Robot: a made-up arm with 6 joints.
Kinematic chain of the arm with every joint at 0, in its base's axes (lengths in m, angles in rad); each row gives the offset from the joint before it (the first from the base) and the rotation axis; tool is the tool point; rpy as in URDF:
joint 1: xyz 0 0 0.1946 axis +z
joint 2: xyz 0 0 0 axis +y
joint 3: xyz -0.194 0 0.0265 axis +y
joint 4: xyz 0.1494 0 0.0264 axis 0.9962 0 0.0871
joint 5: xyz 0 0 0 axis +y
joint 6: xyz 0.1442 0 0.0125 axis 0.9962 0 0.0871
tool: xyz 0 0 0 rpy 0 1.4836 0
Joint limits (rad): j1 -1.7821..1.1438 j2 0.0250..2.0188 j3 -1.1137..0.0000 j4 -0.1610..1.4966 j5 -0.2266..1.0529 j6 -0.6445..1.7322
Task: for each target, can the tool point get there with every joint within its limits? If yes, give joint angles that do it. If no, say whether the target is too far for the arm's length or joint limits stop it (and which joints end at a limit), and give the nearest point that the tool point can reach.
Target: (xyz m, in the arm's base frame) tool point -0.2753 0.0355 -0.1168
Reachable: no: joint limits stop it (at a limit: joint 1, joint 2, joint 3) | nearest point -0.0702 0.0527 0.1056 | short by 0.303 m
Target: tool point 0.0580 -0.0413 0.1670
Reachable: yes | joints -0.8254 0.4426 -0.1560 0.1465 0.7623 0.0554
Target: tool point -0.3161 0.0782 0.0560
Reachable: no: joint limits stop it (at a limit: joint 1, joint 2, joint 3) | nearest point -0.1039 0.0676 0.1522 | short by 0.233 m
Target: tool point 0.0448 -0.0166 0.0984
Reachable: yes | joints -1.2459 1.8541 -0.2072 0.5132 0.5499 1.2050
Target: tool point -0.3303 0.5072 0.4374
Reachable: no: too far | nearest point -0.0269 0.2438 0.3521 | short by 0.411 m
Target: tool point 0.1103 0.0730 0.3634
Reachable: yes | joints 0.2804 0.6100 -0.9109 0.4493 0.6812 0.0109
